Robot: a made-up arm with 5 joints. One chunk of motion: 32 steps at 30 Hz.
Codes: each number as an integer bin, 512 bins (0 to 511) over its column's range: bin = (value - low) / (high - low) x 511, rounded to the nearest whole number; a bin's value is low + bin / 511 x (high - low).
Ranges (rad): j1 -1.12..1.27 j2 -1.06..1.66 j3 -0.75..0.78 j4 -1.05..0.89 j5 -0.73..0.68
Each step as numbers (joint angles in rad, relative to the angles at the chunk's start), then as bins.
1 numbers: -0.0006 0.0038 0.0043 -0.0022 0.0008
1 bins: 239 200 252 276 265
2 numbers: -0.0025 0.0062 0.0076 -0.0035 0.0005
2 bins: 239 200 253 276 265
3 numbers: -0.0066 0.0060 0.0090 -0.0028 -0.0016
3 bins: 238 200 253 276 264
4 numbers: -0.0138 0.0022 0.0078 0.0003 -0.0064
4 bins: 237 200 253 277 262
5 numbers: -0.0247 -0.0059 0.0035 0.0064 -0.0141
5 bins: 234 198 252 278 259
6 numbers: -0.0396 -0.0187 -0.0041 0.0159 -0.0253
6 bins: 231 196 249 281 255
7 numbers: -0.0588 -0.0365 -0.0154 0.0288 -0.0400
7 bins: 227 192 245 284 250
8 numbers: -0.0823 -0.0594 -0.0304 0.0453 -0.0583
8 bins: 222 188 240 289 243
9 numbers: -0.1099 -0.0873 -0.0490 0.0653 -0.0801
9 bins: 216 183 234 294 236
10 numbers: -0.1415 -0.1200 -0.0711 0.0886 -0.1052
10 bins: 209 177 227 300 226
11 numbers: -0.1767 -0.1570 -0.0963 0.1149 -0.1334
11 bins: 202 170 218 307 216
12 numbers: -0.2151 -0.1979 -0.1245 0.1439 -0.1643
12 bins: 193 162 209 314 205
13 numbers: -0.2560 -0.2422 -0.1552 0.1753 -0.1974
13 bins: 185 154 199 323 193
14 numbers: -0.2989 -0.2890 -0.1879 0.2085 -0.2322
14 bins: 176 145 188 331 180
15 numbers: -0.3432 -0.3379 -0.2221 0.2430 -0.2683
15 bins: 166 136 176 341 167
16 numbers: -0.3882 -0.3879 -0.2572 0.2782 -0.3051
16 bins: 156 126 165 350 154
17 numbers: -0.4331 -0.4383 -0.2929 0.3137 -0.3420
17 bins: 147 117 153 359 141
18 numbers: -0.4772 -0.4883 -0.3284 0.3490 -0.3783
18 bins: 137 107 141 368 127
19 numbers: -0.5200 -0.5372 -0.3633 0.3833 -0.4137
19 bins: 128 98 129 378 115
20 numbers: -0.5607 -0.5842 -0.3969 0.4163 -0.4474
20 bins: 120 89 118 386 102
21 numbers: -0.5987 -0.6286 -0.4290 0.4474 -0.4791
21 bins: 111 81 107 394 91
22 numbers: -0.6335 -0.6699 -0.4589 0.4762 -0.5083
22 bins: 104 73 97 402 80
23 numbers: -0.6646 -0.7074 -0.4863 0.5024 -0.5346
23 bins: 97 66 88 409 71
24 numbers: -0.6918 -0.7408 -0.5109 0.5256 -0.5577
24 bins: 92 60 80 415 62
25 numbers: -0.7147 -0.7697 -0.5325 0.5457 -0.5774
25 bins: 87 55 73 420 55
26 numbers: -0.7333 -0.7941 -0.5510 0.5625 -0.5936
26 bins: 83 50 66 425 49
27 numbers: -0.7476 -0.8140 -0.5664 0.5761 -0.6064
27 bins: 80 46 61 428 45
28 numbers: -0.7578 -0.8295 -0.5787 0.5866 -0.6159
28 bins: 77 43 57 431 41
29 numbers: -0.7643 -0.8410 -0.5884 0.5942 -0.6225
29 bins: 76 41 54 433 39
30 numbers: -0.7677 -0.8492 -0.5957 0.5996 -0.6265
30 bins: 75 40 52 435 38
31 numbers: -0.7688 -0.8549 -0.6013 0.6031 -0.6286
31 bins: 75 39 50 435 37
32 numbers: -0.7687 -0.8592 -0.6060 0.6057 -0.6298
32 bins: 75 38 48 436 36
